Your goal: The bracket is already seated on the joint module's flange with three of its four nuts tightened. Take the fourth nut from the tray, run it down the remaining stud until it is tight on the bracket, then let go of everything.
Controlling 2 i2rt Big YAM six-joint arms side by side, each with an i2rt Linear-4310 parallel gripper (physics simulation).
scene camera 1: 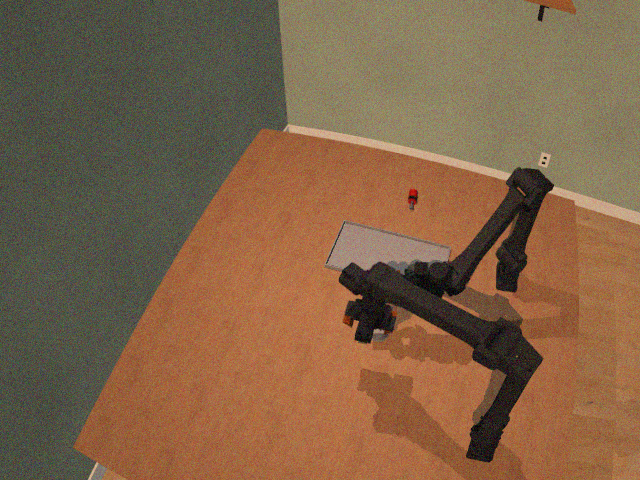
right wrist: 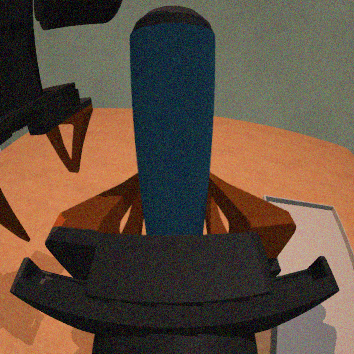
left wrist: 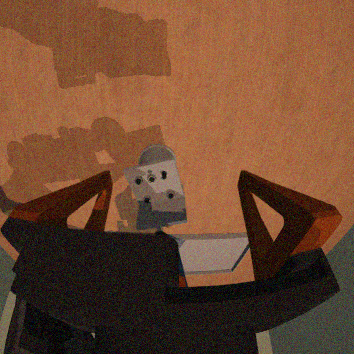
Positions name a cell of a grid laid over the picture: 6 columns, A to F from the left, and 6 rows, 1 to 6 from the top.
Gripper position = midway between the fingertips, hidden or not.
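Note:
I can see my left gripper (left wrist: C4) (right wrist: A4), and there's my right gripper (right wrist: C4) as well. A blue-handled tool (right wrist: C1) is in the scene, and so is a grey tray (scene camera 1: D4) (left wrist: D5). I can see a pale grey bracket (left wrist: C4) too, but the right wrist view misses the bracket, hidden by my right gripper.

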